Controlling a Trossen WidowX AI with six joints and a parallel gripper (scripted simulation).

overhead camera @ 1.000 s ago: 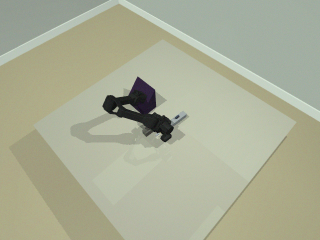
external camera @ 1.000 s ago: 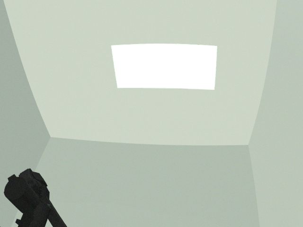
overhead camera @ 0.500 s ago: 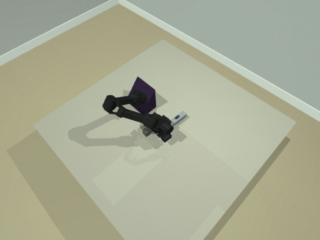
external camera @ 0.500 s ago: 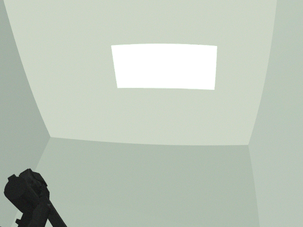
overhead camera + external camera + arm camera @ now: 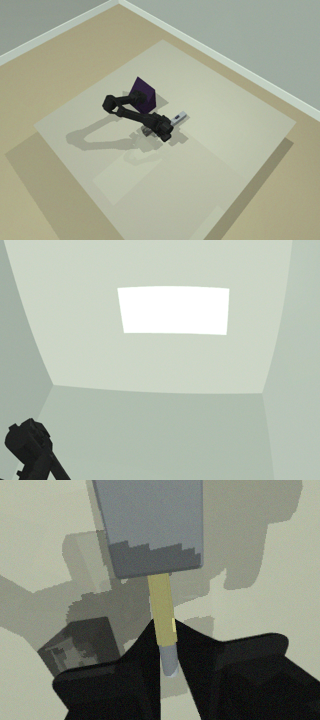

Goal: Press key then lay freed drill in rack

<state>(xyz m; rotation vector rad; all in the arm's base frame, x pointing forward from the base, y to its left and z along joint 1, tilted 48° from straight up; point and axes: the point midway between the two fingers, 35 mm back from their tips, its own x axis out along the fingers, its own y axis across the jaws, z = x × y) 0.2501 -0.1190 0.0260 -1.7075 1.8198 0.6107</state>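
The drill is 4 cm to the left of my gripper tip and 3 cm above it. Also, from my gripper tip: dark grey block (8 cm behind, 2 cm to the right); dark blue key (1 cm ahead, 16 cm to the left, 4 cm above); grey housing block (1 cm ahead, 14 cm to the left, 2 cm above).
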